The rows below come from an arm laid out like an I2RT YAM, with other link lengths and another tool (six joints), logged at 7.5 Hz.
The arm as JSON. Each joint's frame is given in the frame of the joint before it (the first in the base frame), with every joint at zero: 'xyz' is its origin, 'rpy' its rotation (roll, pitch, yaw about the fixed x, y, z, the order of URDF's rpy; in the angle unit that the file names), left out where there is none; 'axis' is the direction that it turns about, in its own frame. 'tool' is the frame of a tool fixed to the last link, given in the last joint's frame.
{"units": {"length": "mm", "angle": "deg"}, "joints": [
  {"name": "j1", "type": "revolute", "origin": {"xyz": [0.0, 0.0, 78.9], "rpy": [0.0, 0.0, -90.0]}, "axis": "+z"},
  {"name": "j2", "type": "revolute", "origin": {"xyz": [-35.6, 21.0, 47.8], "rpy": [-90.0, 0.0, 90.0]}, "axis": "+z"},
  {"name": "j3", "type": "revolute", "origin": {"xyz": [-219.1, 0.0, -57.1], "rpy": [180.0, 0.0, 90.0]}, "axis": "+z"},
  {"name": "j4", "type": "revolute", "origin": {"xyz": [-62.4, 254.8, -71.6]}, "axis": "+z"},
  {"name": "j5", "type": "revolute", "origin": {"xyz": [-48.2, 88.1, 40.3], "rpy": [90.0, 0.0, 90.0]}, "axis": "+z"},
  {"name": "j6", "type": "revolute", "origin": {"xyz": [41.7, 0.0, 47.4], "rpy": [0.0, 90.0, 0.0]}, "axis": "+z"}
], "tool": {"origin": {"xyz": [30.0, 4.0, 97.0], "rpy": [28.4, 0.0, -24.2]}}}
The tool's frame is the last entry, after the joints.
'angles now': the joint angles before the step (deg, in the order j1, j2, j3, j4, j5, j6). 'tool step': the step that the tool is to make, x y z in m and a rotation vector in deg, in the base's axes. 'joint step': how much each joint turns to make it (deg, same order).
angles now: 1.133, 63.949, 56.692, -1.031, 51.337, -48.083
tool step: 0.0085, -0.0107, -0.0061, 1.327, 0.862, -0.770
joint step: -1.894, 2.736, 2.013, -1.512, -1.326, 1.780
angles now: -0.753, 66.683, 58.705, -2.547, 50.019, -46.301
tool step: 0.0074, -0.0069, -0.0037, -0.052, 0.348, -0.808
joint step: -1.048, 2.311, 0.963, 1.124, -0.225, -0.160
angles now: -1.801, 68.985, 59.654, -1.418, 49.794, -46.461
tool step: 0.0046, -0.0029, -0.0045, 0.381, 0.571, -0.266
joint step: -0.434, 1.415, 0.704, -0.251, -0.235, 0.496
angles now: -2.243, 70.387, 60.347, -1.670, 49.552, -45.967
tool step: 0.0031, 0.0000, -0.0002, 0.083, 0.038, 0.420
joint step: -0.127, 0.649, 0.474, 0.171, -0.552, -0.048
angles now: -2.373, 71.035, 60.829, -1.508, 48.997, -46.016
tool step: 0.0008, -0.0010, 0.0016, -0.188, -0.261, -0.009
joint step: -0.183, 0.187, 0.146, 0.548, -0.136, -0.316
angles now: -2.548, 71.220, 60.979, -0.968, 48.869, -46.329
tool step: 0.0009, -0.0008, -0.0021, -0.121, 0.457, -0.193
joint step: -0.077, 0.338, 0.029, -0.010, 0.142, -0.176
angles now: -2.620, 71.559, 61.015, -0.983, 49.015, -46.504
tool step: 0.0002, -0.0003, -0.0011, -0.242, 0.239, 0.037
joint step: -0.070, 0.012, -0.254, 0.348, -0.055, -0.410
